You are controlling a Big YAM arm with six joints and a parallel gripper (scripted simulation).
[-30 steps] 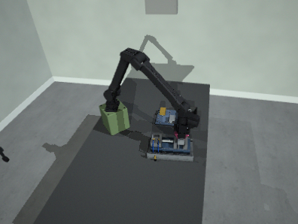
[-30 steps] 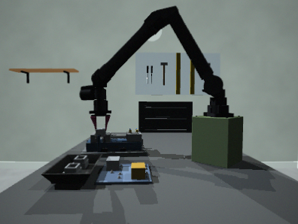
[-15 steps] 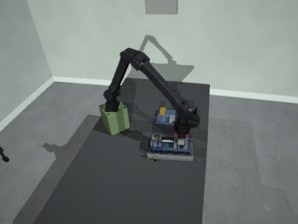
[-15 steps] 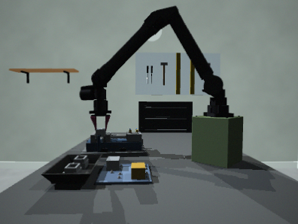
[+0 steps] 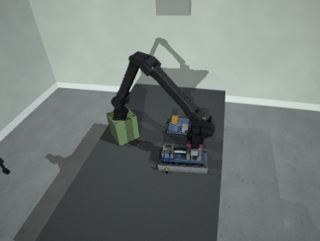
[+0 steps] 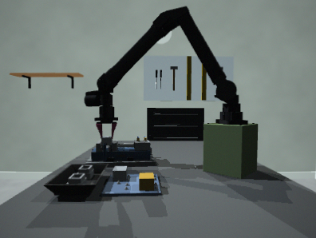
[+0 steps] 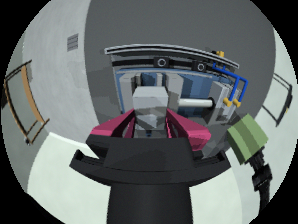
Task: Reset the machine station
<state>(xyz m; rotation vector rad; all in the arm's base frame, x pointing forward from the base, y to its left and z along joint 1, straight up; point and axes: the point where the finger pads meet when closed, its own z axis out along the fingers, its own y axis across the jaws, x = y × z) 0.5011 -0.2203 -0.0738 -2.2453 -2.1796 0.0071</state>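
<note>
The gray aluminum blank is 2 cm below my hand. From my hand the other things lie so: vise: 8 cm below, 7 cm behind; then yellow brass blank: 39 cm to the left, 14 cm behind, 9 cm below.
</note>
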